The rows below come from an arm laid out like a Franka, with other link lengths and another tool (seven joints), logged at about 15 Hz.
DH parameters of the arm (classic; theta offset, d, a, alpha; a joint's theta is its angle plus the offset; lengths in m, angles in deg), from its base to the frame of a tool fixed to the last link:
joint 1: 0 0.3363 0 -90
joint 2: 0 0 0 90
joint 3: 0 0.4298 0.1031 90
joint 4: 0 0 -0.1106 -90
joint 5: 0 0.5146 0 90
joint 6: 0 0 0.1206 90
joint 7: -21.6 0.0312 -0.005 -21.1
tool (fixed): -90 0.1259 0 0
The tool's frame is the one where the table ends.
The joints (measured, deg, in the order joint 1, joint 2, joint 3, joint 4, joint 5, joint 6, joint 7), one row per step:
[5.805 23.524 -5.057 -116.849 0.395 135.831 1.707]
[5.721 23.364 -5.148 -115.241 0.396 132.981 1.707]
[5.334 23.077 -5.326 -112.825 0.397 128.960 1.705]
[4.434 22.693 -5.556 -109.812 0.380 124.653 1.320]
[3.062 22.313 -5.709 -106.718 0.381 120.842 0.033]
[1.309 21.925 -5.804 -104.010 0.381 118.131 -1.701]
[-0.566 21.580 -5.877 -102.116 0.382 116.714 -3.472]
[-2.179 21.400 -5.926 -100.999 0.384 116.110 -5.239]
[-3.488 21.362 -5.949 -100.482 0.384 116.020 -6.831]
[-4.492 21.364 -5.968 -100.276 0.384 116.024 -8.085]
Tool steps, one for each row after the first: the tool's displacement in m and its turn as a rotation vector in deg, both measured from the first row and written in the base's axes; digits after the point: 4 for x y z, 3 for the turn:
[0.0057 -0.0019 0.0115 -0.028 1.079 -0.199]
[0.0141 -0.0090 0.0306 -0.065 2.391 -0.788]
[0.0250 -0.0241 0.0571 -0.052 3.308 -1.532]
[0.0362 -0.0451 0.0861 0.130 3.680 -1.774]
[0.0454 -0.0715 0.1141 0.370 3.339 -1.877]
[0.0509 -0.1000 0.1361 0.555 2.557 -2.031]
[0.0531 -0.1245 0.1493 0.691 1.902 -1.907]
[0.0533 -0.1443 0.1551 0.792 1.471 -1.634]
[0.0522 -0.1594 0.1572 0.878 1.288 -1.398]

